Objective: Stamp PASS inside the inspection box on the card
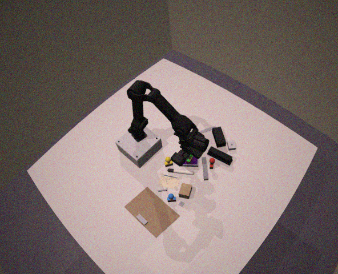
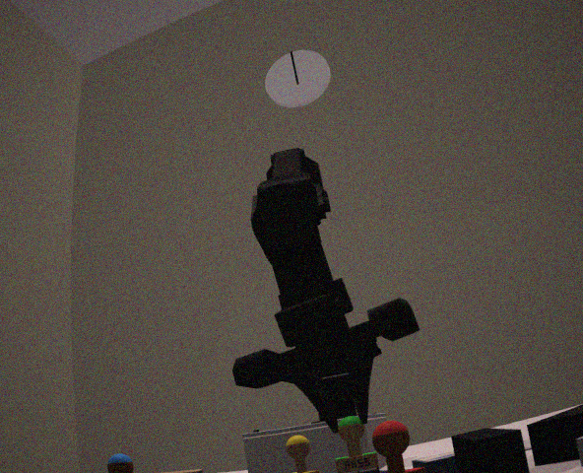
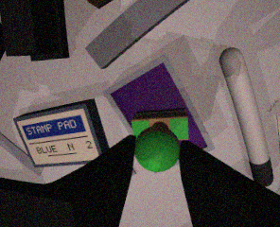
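My gripper tip is 3 cm above the green stamp. The rest, counted from my gripper tip: grey bar (8 cm ahead, 3 cm to the left, 6 cm below); purple ink pad (6 cm below); pen (9 cm to the right, 6 cm below).
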